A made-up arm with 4 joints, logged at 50 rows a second.
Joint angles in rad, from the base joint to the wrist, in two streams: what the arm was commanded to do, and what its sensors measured. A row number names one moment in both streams.
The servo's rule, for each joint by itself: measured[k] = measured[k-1] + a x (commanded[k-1-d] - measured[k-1]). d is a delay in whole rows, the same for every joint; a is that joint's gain. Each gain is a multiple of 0.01, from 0.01 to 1. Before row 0 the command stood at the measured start. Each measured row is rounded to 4 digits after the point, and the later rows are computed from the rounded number. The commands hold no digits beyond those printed.
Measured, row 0:
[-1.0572 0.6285 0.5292 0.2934]
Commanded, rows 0 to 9:
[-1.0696 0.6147 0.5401 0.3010]
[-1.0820 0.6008 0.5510 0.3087]
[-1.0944 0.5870 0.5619 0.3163]
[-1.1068 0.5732 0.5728 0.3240]
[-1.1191 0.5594 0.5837 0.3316]
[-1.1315 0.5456 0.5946 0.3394]
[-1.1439 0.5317 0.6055 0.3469]
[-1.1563 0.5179 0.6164 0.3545]
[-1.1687 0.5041 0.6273 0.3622]
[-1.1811 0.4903 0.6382 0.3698]
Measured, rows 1 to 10:
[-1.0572 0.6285 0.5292 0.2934]
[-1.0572 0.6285 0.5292 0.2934]
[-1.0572 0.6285 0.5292 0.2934]
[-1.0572 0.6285 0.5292 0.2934]
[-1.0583 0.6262 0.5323 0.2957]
[-1.0604 0.6219 0.5375 0.2996]
[-1.0635 0.6160 0.5443 0.3046]
[-1.0674 0.6087 0.5523 0.3104]
[-1.0721 0.6003 0.5611 0.3168]
[-1.0774 0.5910 0.5705 0.3236]
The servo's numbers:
d 4
a 0.09 0.17 0.28 0.30

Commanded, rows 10 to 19:
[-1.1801 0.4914 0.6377 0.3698]
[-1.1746 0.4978 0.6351 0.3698]
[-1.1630 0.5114 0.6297 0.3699]
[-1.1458 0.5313 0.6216 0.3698]
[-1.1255 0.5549 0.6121 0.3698]
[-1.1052 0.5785 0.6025 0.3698]
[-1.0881 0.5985 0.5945 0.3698]
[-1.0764 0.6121 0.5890 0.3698]
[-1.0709 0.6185 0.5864 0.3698]
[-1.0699 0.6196 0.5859 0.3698]
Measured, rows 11 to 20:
[-1.0834 0.5809 0.5803 0.3306]
[-1.0900 0.5702 0.5904 0.3378]
[-1.0971 0.5590 0.6007 0.3451]
[-1.1047 0.5473 0.6112 0.3525]
[-1.1115 0.5378 0.6186 0.3577]
[-1.1172 0.5310 0.6232 0.3613]
[-1.1213 0.5277 0.6250 0.3639]
[-1.1235 0.5283 0.6240 0.3657]
[-1.1237 0.5328 0.6207 0.3669]
[-1.1220 0.5406 0.6156 0.3678]

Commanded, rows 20 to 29:
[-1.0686 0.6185 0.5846 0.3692]
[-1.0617 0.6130 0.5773 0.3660]
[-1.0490 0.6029 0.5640 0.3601]
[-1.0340 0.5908 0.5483 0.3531]
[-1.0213 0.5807 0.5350 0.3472]
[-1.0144 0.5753 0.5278 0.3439]
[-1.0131 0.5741 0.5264 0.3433]
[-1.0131 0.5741 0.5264 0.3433]
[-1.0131 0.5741 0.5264 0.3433]
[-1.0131 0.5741 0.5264 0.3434]
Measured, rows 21 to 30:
[-1.1189 0.5504 0.6097 0.3684]
[-1.1151 0.5609 0.6039 0.3688]
[-1.1111 0.5707 0.5990 0.3691]
[-1.1074 0.5790 0.5953 0.3693]
[-1.1039 0.5857 0.5923 0.3693]
[-1.1001 0.5903 0.5881 0.3683]
[-1.0955 0.5924 0.5814 0.3658]
[-1.0900 0.5921 0.5721 0.3620]
[-1.0838 0.5902 0.5617 0.3576]
[-1.0776 0.5877 0.5522 0.3535]

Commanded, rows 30 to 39:
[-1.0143 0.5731 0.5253 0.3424]
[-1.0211 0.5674 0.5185 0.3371]
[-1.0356 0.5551 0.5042 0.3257]
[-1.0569 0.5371 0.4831 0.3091]
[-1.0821 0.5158 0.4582 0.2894]
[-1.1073 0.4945 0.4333 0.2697]
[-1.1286 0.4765 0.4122 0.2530]
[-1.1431 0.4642 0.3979 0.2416]
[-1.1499 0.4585 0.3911 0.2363]
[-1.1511 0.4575 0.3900 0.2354]
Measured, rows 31 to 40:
[-1.0718 0.5854 0.5450 0.3504]
[-1.0665 0.5835 0.5398 0.3483]
[-1.0617 0.5819 0.5360 0.3468]
[-1.0573 0.5806 0.5333 0.3458]
[-1.0534 0.5793 0.5311 0.3448]
[-1.0505 0.5773 0.5276 0.3425]
[-1.0492 0.5735 0.5210 0.3375]
[-1.0499 0.5673 0.5104 0.3290]
[-1.0528 0.5585 0.4958 0.3171]
[-1.0577 0.5476 0.4783 0.3029]

